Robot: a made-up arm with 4 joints. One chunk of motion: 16 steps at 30 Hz.
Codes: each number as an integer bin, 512 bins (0 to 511) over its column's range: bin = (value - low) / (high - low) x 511, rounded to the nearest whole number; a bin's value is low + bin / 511 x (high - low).
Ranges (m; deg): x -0.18..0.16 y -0.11..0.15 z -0.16..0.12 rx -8..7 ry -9..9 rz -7..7
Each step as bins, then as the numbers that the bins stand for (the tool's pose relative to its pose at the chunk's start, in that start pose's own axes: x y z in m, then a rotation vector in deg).
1 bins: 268 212 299 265 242 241
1 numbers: -0.0017 -0.0021 0.0038 -0.22 -0.48 -0.40
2 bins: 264 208 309 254 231 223
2 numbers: -0.0043 -0.0042 0.0093 -0.54 -0.86 -0.89
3 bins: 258 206 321 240 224 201
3 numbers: -0.0083 -0.0052 0.0159 -0.95 -1.11 -1.49
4 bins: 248 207 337 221 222 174
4 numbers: -0.0150 -0.0047 0.0247 -1.51 -1.18 -2.23
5 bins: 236 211 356 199 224 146
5 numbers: -0.0230 -0.0026 0.0351 -2.16 -1.11 -3.00
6 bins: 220 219 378 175 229 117
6 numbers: -0.0336 0.0014 0.0471 -2.86 -0.93 -3.79
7 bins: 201 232 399 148 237 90
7 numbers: -0.0463 0.0080 0.0586 -3.66 -0.65 -4.53
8 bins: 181 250 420 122 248 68
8 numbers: -0.0596 0.0172 0.0701 -4.42 -0.26 -5.14
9 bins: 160 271 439 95 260 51
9 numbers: -0.0735 0.0279 0.0805 -5.21 0.16 -5.60
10 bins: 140 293 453 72 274 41
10 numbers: -0.0868 0.0391 0.0882 -5.89 0.65 -5.88
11 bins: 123 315 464 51 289 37
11 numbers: -0.0982 0.0503 0.0942 -6.50 1.18 -5.99
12 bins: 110 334 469 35 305 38
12 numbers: -0.1068 0.0599 0.0970 -6.97 1.74 -5.96
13 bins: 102 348 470 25 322 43
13 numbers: -0.1121 0.0671 0.0975 -7.27 2.34 -5.82
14 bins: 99 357 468 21 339 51
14 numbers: -0.1141 0.0716 0.0964 -7.38 2.94 -5.60
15 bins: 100 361 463 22 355 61
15 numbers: -0.1135 0.0737 0.0937 -7.35 3.50 -5.33
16 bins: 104 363 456 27 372 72
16 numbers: -0.1108 0.0747 0.0899 -7.21 4.10 -5.03
